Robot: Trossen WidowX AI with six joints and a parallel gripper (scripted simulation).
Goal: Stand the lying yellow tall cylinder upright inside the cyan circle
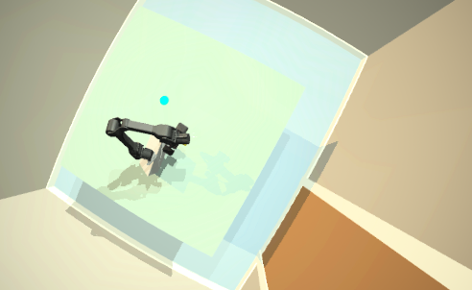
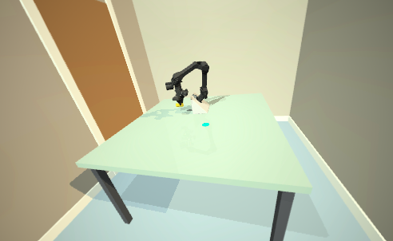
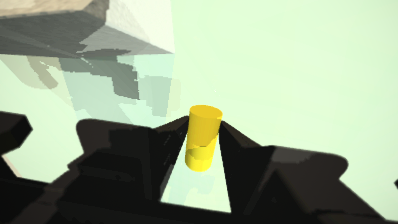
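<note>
My gripper tip is now 20 mm to the left of the yellow tall cylinder. From my gripper tip the other things lie so: cyan circle (220 mm to the left, 190 mm ahead, 120 mm below).
</note>
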